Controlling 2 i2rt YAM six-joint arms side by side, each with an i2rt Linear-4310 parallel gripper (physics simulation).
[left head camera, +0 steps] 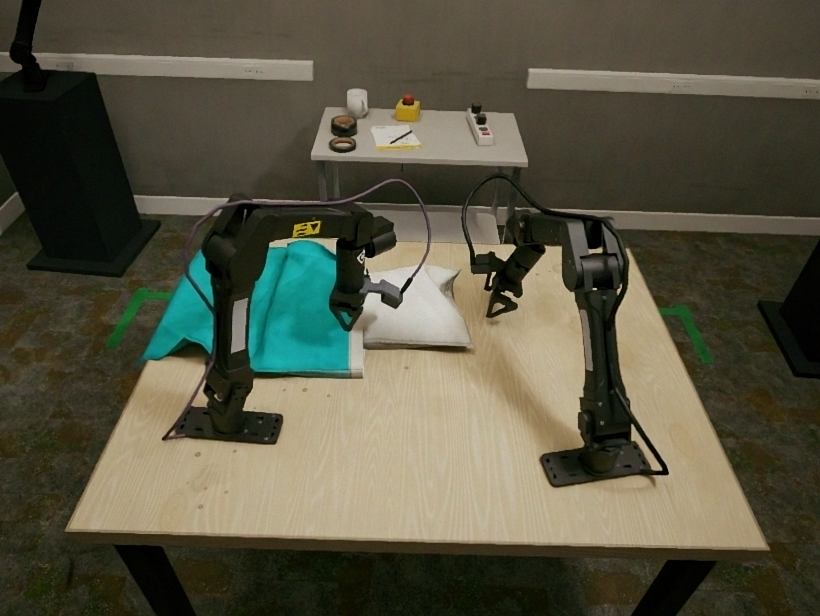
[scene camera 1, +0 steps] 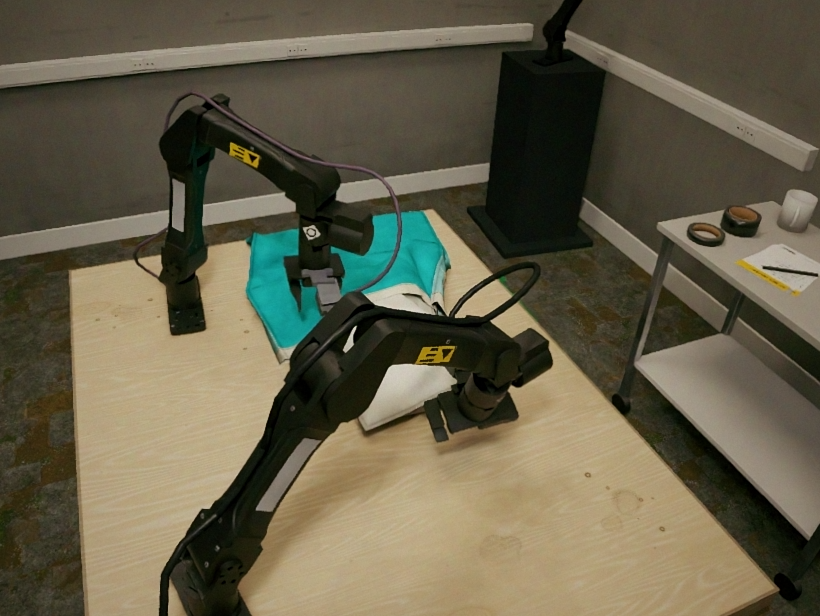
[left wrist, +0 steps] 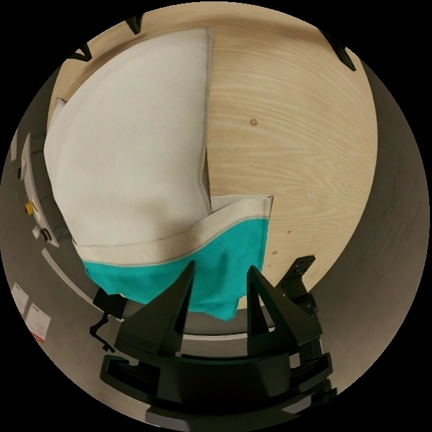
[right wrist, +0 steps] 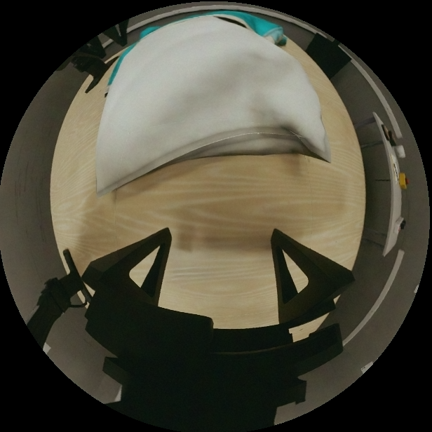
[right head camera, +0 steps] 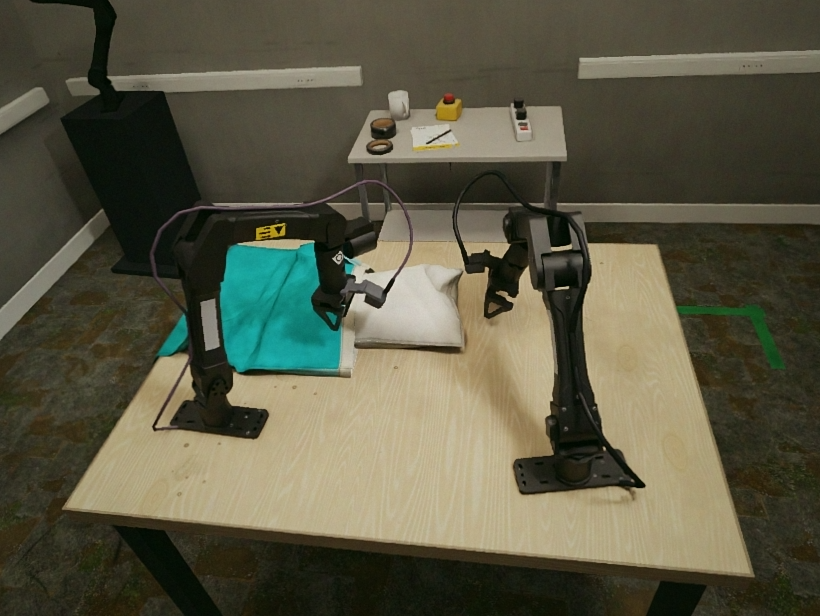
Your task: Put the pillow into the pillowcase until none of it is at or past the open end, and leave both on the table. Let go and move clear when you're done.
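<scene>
The white pillow (left head camera: 414,308) (right head camera: 407,308) (scene camera 1: 404,394) (left wrist: 130,135) (right wrist: 200,95) lies on the table, mostly outside the teal pillowcase (left head camera: 298,318) (right head camera: 278,318) (scene camera 1: 397,245) (left wrist: 225,245) (right wrist: 262,25). The case's off-white hem lies over the pillow's end; how far in it reaches is hidden. My left gripper (left head camera: 346,321) (right head camera: 334,322) (left wrist: 222,267) is partly open and empty, above the case near its hem. My right gripper (left head camera: 493,311) (right head camera: 490,312) (right wrist: 220,234) is wide open and empty, above the table just beyond the pillow's far end from the case.
The wooden table (left head camera: 424,464) (right head camera: 397,464) (scene camera 1: 132,464) carries both arm bases. The case's left part reaches the table's edge in the left head view. Behind the table stands a side table (left head camera: 450,142) (right head camera: 497,142) with a mug, tape rolls and a power strip.
</scene>
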